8 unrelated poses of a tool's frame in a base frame.
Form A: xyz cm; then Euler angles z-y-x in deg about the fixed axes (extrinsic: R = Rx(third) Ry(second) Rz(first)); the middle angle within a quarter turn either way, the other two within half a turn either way.
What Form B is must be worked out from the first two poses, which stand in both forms.
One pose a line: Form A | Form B
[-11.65 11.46 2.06 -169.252 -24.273 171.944] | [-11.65 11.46 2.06 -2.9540 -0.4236 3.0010]
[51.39 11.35 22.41 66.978 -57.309 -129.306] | [51.39 11.35 22.41 1.1690 -1.0002 -2.2568]
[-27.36 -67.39 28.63 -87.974 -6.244 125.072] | [-27.36 -67.39 28.63 -1.5354 -0.1090 2.1829]
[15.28 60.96 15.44 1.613 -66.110 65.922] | [15.28 60.96 15.44 0.0282 -1.1538 1.1506]
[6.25 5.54 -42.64 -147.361 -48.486 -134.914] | [6.25 5.54 -42.64 -2.5719 -0.8462 -2.3547]
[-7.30 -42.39 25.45 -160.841 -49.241 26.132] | [-7.30 -42.39 25.45 -2.8072 -0.8594 0.4561]
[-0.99 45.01 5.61 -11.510 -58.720 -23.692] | [-0.99 45.01 5.61 -0.2009 -1.0249 -0.4135]
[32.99 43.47 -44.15 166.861 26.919 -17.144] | [32.99 43.47 -44.15 2.9123 0.4698 -0.2992]
